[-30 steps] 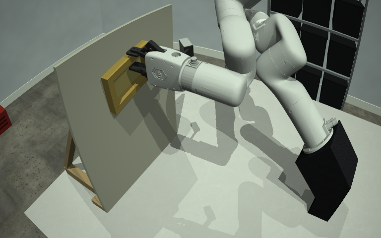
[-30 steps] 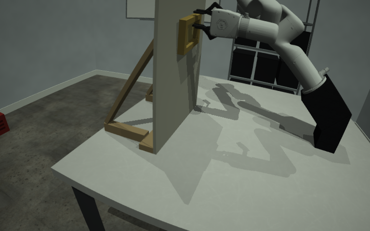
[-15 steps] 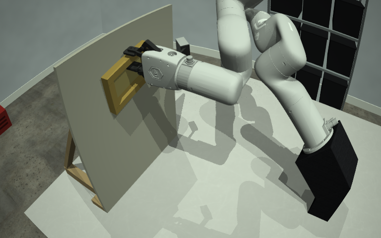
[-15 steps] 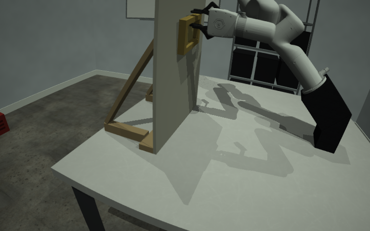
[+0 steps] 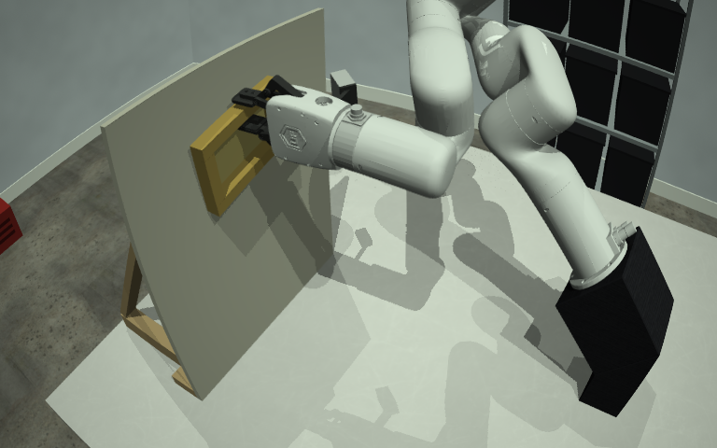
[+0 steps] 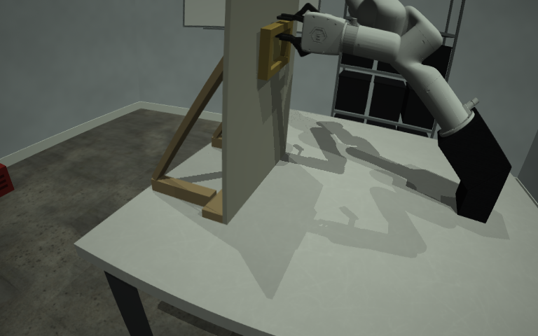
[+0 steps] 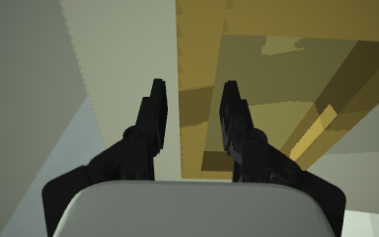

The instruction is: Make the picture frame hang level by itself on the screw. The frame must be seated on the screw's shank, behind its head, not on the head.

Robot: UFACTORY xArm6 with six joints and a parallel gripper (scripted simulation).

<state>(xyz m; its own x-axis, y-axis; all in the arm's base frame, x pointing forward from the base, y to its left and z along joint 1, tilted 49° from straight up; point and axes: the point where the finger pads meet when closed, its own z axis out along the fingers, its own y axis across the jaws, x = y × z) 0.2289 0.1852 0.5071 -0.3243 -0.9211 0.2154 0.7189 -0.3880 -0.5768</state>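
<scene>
My gripper is now 20 mm short of the yellow-brown picture frame and 50 mm above it. From my hand the other things lie so: beige wall board 40 mm ahead, 20 mm to the right, 190 mm below.
</scene>
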